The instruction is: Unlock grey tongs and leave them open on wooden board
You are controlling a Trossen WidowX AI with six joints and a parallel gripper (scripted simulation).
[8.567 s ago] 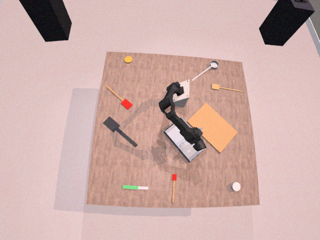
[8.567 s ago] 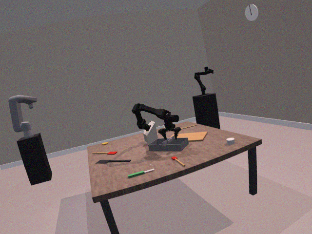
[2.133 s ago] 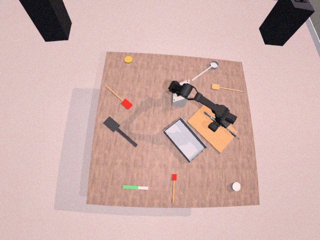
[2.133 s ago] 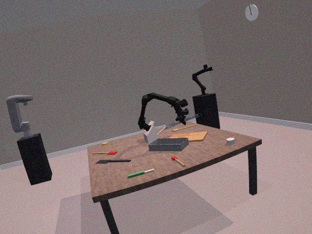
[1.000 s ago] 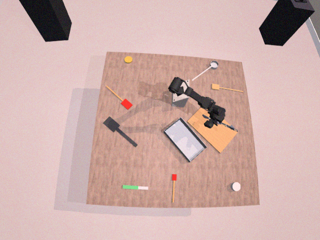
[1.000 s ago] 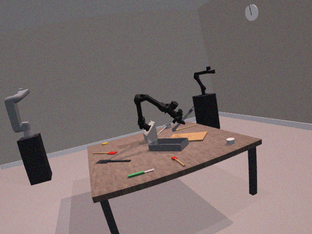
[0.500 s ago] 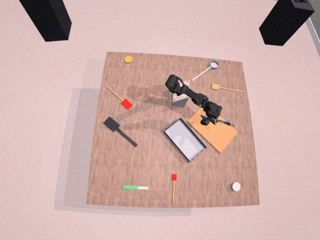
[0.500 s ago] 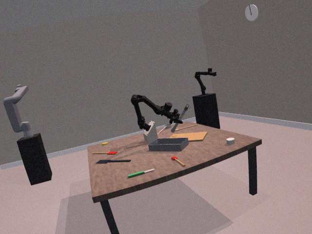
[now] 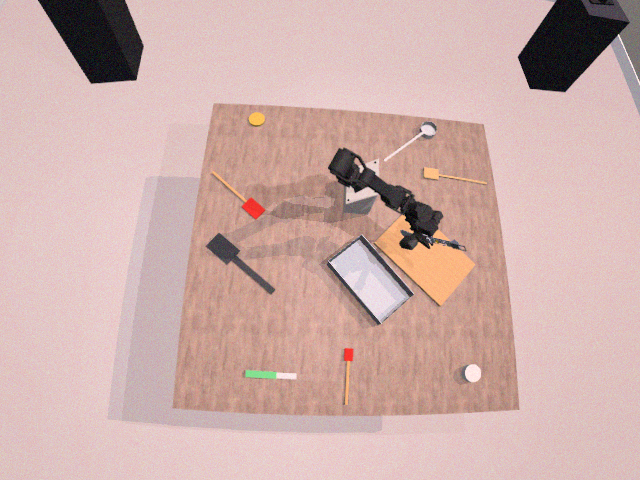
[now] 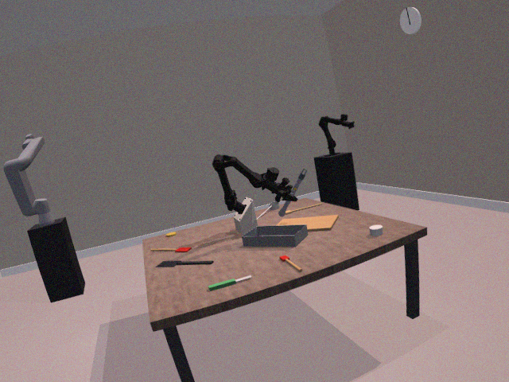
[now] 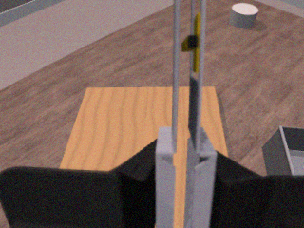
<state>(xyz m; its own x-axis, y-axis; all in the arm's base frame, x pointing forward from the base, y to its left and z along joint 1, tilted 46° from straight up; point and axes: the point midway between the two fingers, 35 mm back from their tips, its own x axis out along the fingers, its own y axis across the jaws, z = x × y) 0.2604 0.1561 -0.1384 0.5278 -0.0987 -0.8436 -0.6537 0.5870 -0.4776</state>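
The board lies 15 cm below my gripper tip, 4 cm to the left of it and 2 cm behind it. The rest, counted from my gripper tip: grey roasting tin: 21 cm to the right, 13 cm below, 8 cm ahead; tong arm: 3 cm behind, 2 cm to the right, 2 cm above; black lock piece: 7 cm above.
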